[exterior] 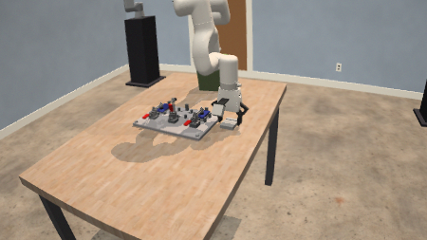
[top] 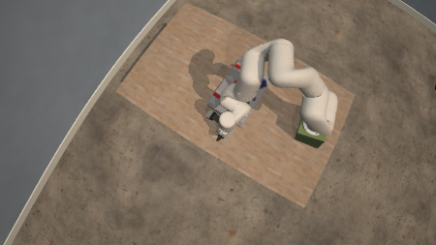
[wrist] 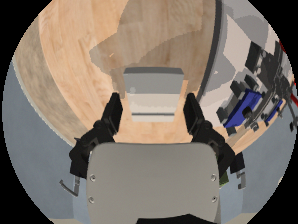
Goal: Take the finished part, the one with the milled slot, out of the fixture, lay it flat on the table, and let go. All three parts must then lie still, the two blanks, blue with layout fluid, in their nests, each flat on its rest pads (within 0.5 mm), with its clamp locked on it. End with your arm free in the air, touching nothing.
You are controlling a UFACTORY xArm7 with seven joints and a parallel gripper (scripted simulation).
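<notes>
Now: hand 1 cm past the grey finished part and 1 cm above it. From my hand the other things lie so: grey fixture plate: 24 cm to the right, 5 cm ahead, 1 cm below.
</notes>
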